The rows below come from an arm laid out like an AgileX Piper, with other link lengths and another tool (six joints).
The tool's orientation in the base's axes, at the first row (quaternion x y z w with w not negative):
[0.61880, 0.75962, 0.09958, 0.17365]
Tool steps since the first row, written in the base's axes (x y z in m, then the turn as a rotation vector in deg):
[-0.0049, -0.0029, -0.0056, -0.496, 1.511, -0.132]
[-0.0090, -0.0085, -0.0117, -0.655, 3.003, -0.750]
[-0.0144, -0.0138, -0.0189, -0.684, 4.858, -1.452]
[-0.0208, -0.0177, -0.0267, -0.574, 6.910, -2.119]
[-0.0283, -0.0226, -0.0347, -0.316, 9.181, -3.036]
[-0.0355, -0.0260, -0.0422, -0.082, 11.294, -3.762]
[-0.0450, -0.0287, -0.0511, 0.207, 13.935, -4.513]
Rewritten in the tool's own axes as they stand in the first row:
[-0.0012, -0.0071, 0.0034, 1.578, -0.174, -0.167]
[-0.0051, -0.0143, 0.0078, 3.146, -0.224, 0.245]
[-0.0083, -0.0229, 0.0127, 5.058, -0.110, 0.762]
[-0.0099, -0.0324, 0.0176, 7.133, 0.185, 1.287]
[-0.0122, -0.0432, 0.0224, 9.430, 0.570, 2.086]
[-0.0132, -0.0532, 0.0267, 11.551, 0.969, 2.710]
[-0.0130, -0.0656, 0.0314, 14.181, 1.522, 3.345]

